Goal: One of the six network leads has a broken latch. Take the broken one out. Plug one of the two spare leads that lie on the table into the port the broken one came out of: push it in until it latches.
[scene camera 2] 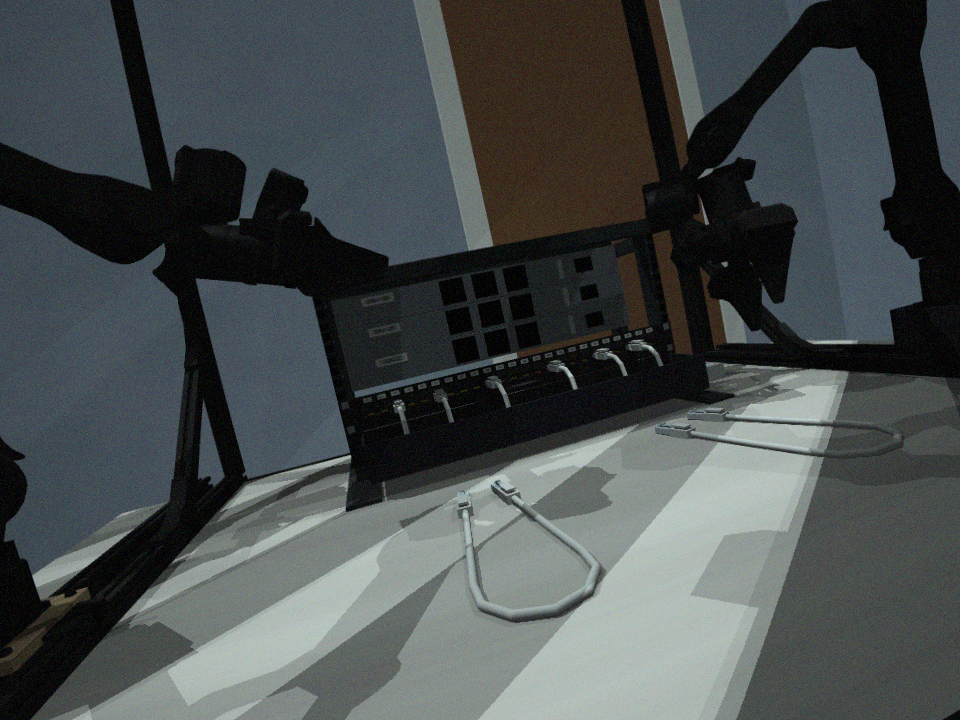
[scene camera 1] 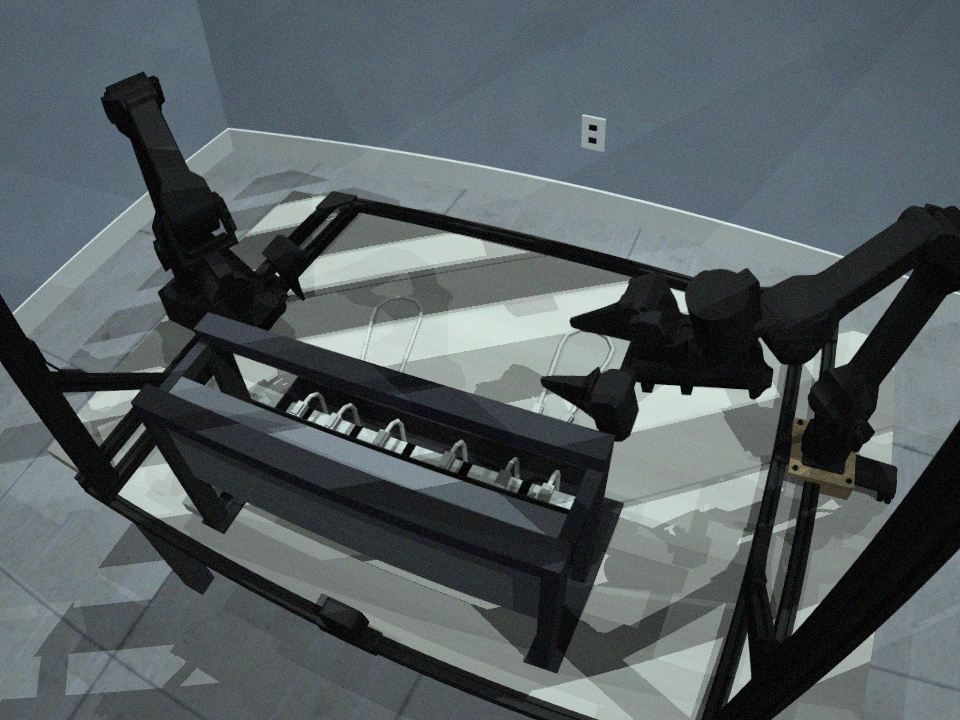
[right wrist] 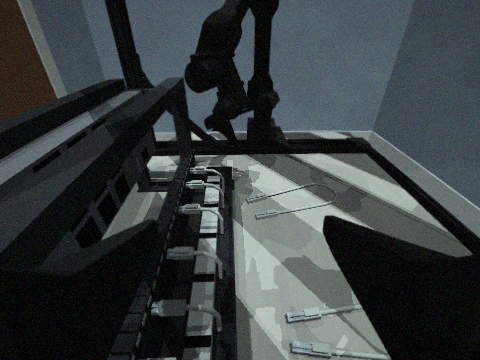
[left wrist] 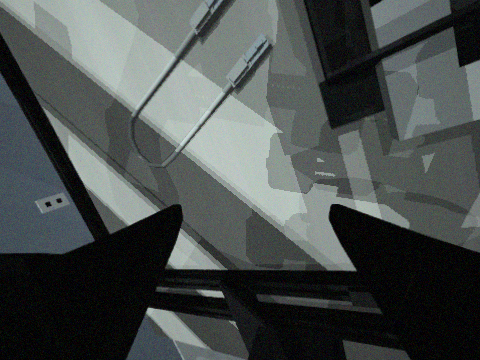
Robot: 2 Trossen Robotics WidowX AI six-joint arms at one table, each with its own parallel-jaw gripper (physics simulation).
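Places are measured from the left arm's base along level axes (x ahead, y left, z up), in metres.
Pixels of known places: left gripper, fingertip midpoint: (scene camera 2: 766, 317) (scene camera 1: 282, 322) (right wrist: 252, 143) (left wrist: 255, 211); right gripper, fingertip midpoint: (scene camera 2: 386, 268) (scene camera 1: 556, 350) (right wrist: 241, 225); left arm's base, link origin: (scene camera 2: 955, 300) (scene camera 1: 193, 281) (right wrist: 261, 122); right arm's base, link origin: (scene camera 1: 824, 451).
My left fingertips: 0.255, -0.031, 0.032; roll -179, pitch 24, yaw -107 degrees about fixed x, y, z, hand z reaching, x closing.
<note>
Ahead of a thing's pixels: the offset from my left fingertips to its top centre, as dx, dy, dz. "spot": to the spot under its first point.
Six pale leads, among them one {spot: +0.248, -0.088, -0.008} (scene camera 2: 556, 365) (right wrist: 190, 208), are plugged in a row into the dark rack {+0.293, -0.146, +0.163} (scene camera 1: 348, 476) (scene camera 2: 527, 426). I cannot tell which latch is broken. One spare lead (scene camera 2: 511, 614) (right wrist: 305, 315) lies looped in front of the rack, both plugs towards it. The other spare lead (scene camera 1: 397, 299) (scene camera 2: 674, 429) (left wrist: 245, 66) (right wrist: 266, 216) lies farther to the robot's left. My right gripper (scene camera 1: 557, 350) (right wrist: 241, 225) is open and empty, above table level by the rack's right end in scene camera 1. My left gripper (scene camera 2: 766, 312) (left wrist: 255, 211) is open and empty, beside the rack's other end.
The rack's long upper beams and end posts stand around the row of ports. Black frame rails (scene camera 1: 496, 236) edge the table. A wooden block (scene camera 1: 821, 471) sits under the right arm's base. A white wall socket (scene camera 1: 593, 133) (left wrist: 53, 202) is on the wall beyond.
</note>
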